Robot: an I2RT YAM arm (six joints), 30 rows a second.
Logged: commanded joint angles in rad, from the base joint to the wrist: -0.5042 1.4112 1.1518 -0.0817 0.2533 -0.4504; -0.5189 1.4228 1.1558 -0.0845 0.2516 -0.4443; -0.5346 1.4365 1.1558 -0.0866 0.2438 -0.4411; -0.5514 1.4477 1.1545 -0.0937 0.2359 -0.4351; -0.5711 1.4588 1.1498 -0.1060 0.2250 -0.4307; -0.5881 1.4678 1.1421 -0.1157 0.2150 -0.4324; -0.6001 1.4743 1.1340 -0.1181 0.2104 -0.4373; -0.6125 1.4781 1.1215 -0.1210 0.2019 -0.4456; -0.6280 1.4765 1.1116 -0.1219 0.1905 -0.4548; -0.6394 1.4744 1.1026 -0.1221 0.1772 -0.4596; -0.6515 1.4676 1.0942 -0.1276 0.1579 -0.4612; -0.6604 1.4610 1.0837 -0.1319 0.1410 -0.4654
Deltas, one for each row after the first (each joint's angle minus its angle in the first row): -0.0147 0.0116 0.0040 -0.0028 -0.0017 0.0061; -0.0304 0.0253 0.0040 -0.0049 -0.0095 0.0093; -0.0472 0.0365 0.0027 -0.0120 -0.0174 0.0153; -0.0669 0.0476 -0.0020 -0.0243 -0.0283 0.0197; -0.0839 0.0566 -0.0097 -0.0340 -0.0383 0.0180; -0.0959 0.0631 -0.0178 -0.0364 -0.0429 0.0131; -0.1083 0.0669 -0.0303 -0.0393 -0.0514 0.0048; -0.1238 0.0653 -0.0402 -0.0402 -0.0628 -0.0044; -0.1352 0.0632 -0.0492 -0.0404 -0.0761 -0.0092; -0.1473 0.0564 -0.0576 -0.0459 -0.0954 -0.0108; -0.1562 0.0498 -0.0681 -0.0502 -0.1123 -0.0150
